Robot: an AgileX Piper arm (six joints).
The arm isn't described. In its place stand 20 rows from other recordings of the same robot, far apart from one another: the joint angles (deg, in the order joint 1, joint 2, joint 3, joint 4, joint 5, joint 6), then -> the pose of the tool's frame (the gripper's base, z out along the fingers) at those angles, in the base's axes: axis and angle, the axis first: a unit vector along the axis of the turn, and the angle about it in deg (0 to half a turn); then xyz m.
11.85 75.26 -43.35 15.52 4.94 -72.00 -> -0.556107 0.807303 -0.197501 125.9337 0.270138 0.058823 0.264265
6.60 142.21 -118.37 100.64 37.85 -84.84 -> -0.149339 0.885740 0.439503 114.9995 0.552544 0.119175 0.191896
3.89 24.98 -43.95 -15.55 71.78 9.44 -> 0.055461 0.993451 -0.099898 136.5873 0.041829 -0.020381 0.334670
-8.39 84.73 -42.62 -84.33 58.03 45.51 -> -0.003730 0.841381 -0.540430 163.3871 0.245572 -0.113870 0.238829
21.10 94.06 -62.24 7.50 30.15 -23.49 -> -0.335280 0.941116 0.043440 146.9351 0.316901 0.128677 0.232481
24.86 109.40 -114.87 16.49 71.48 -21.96 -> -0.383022 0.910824 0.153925 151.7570 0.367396 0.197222 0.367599
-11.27 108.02 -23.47 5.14 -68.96 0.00 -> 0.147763 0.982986 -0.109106 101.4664 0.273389 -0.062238 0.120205
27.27 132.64 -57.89 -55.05 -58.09 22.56 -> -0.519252 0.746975 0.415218 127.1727 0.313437 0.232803 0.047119
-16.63 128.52 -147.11 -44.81 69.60 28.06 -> 0.363328 0.853740 -0.372988 135.0294 0.443081 -0.195076 0.397616
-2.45 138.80 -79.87 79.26 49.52 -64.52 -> 0.006795 0.908973 0.416799 161.1422 0.430181 0.049661 0.034865
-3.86 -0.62 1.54 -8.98 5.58 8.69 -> 0.038876 0.998340 -0.042500 91.5418 0.056489 -0.005196 0.196032
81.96 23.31 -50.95 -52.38 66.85 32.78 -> -0.369930 0.917670 0.145031 106.7211 0.067429 0.003508 0.400239
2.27 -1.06 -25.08 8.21 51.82 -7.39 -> -0.078734 0.995320 0.056030 110.5210 0.004538 0.010403 0.273345
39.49 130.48 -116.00 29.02 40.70 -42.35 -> -0.534168 0.815468 0.222883 140.8551 0.385423 0.354907 0.230555
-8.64 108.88 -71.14 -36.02 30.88 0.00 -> -0.154909 0.959439 -0.235540 156.9077 0.387355 -0.086640 0.186562
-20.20 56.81 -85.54 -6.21 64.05 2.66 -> 0.200113 0.968609 -0.147485 122.2666 0.139924 -0.060913 0.492433
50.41 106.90 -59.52 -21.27 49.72 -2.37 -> -0.546386 0.826740 -0.134030 175.4230 0.222656 0.229723 0.141745
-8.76 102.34 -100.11 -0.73 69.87 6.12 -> 0.128507 0.991647 -0.011088 157.1272 0.378246 -0.059387 0.340862
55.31 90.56 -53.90 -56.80 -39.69 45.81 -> -0.588116 0.611613 0.529197 122.4549 0.155027 0.309415 0.282423
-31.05 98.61 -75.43 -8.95 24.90 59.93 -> 0.671586 0.739476 0.046345 132.9850 0.332892 -0.207375 0.277359
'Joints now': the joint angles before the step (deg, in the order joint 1, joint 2, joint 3, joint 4, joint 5, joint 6). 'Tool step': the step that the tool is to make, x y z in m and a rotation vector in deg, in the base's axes. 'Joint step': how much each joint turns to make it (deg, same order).
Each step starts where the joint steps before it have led.
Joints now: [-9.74, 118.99, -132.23, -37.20, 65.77, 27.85]
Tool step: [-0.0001, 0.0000, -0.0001, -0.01, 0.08, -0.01]
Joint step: [0.00, -0.01, 0.04, -0.01, 0.05, -0.03]
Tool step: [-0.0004, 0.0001, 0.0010, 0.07, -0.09, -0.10]
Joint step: [0.01, 0.01, -0.27, 0.05, 0.22, -0.01]
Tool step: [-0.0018, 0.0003, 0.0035, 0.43, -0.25, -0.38]
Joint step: [-0.01, 0.00, -0.94, 0.34, 0.91, -0.06]
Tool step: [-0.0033, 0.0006, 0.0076, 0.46, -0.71, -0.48]
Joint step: [0.00, 0.02, -1.93, 0.47, 1.42, -0.27]
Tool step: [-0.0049, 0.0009, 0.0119, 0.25, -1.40, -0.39]
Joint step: [0.00, -0.02, -2.80, 0.46, 1.52, -0.46]
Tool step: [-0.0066, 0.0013, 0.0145, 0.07, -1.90, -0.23]
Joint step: [0.01, -0.18, -3.11, 0.43, 1.39, -0.55]
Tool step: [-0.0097, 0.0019, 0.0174, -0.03, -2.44, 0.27]
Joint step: [-0.06, -0.88, -2.60, 0.72, 0.82, -0.73]
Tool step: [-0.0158, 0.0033, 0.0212, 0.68, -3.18, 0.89]
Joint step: [-0.22, -2.42, -1.07, 1.78, 0.24, -0.52]
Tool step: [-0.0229, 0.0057, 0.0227, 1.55, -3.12, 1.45]
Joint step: [-0.28, -4.20, 1.09, 2.80, 0.17, -0.34]
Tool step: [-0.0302, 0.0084, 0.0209, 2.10, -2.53, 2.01]
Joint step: [-0.28, -6.27, 4.22, 3.45, -0.15, -0.17]
